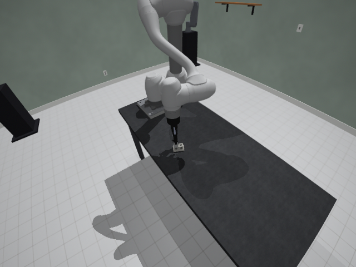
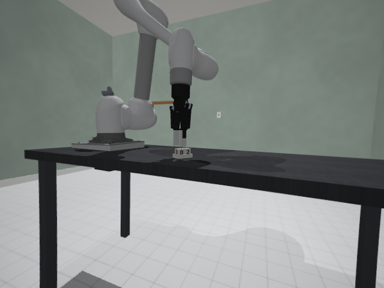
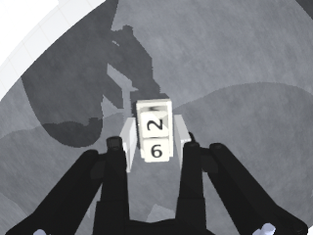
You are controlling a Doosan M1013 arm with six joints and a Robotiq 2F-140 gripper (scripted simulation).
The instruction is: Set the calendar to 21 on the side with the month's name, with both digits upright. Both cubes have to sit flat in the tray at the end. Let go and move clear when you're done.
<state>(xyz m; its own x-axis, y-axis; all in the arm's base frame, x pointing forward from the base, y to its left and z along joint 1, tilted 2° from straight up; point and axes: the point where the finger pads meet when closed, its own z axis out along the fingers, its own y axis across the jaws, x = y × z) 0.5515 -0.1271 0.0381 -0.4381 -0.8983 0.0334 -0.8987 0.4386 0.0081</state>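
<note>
The cube is 60 mm below my hand, 30 mm to the left of it and 20 mm ahead of it. The rest, counted from my hand: white tray 70 mm below, 20 mm to the left, 10 mm ahead.
</note>
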